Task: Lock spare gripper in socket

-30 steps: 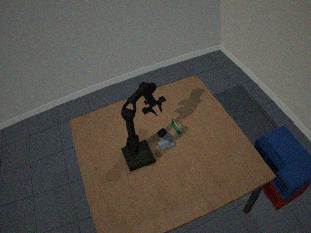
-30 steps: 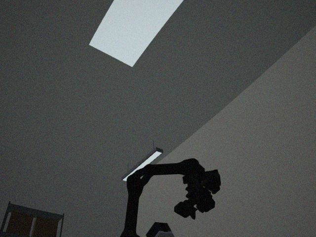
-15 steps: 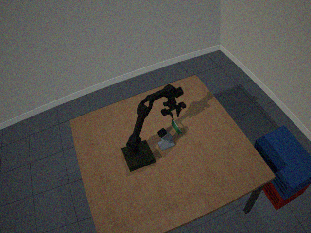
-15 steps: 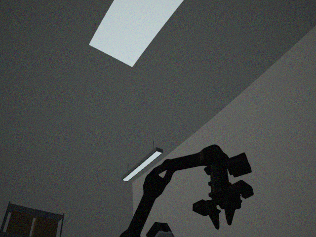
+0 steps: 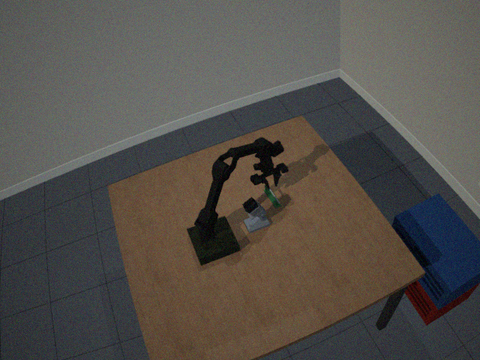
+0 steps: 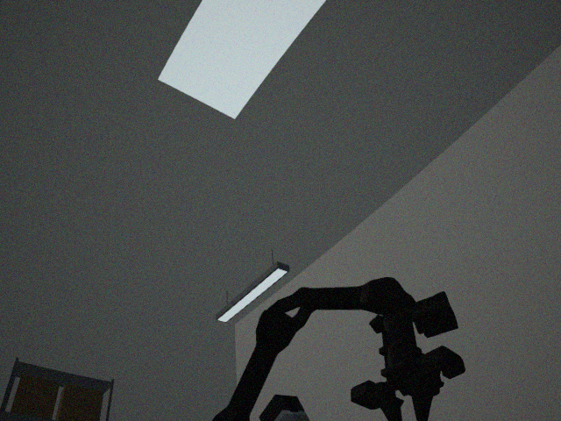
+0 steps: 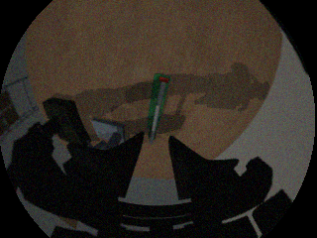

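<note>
The green pin cradle lies 6 cm below my gripper tip and 1 cm to the left of it. From my gripper tip the other things lie so: grey mount: 12 cm behind, 11 cm to the right, 4 cm below; then spare gripper: 13 cm behind, 11 cm to the right, 3 cm above.
</note>
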